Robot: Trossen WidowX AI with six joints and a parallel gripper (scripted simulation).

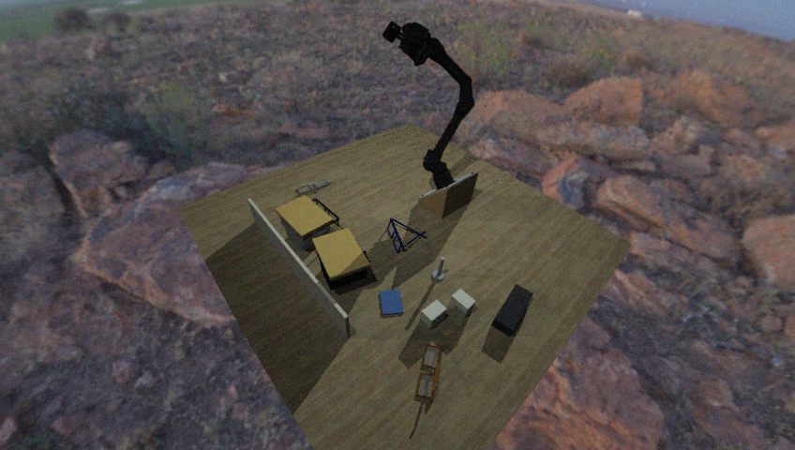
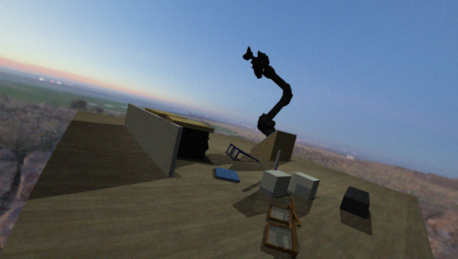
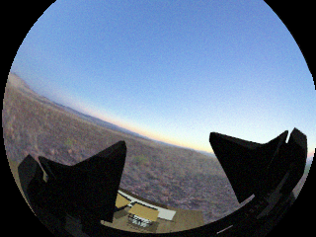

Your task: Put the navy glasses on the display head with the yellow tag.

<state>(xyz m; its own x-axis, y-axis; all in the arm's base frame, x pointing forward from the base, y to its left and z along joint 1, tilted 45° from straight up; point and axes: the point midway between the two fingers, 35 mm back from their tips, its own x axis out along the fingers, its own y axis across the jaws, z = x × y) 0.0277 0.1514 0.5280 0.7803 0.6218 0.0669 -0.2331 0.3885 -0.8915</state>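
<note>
My gripper tip is 200 mm short of the grey post, 500 mm to the right of it and 570 mm above it. Also, from my gripper tip: blue pad 390 mm ahead, 480 mm to the left, 590 mm below; then black box 120 mm ahead, 740 mm to the left, 580 mm below; then long white wall 560 mm ahead, 200 mm to the left, 540 mm below.
</note>
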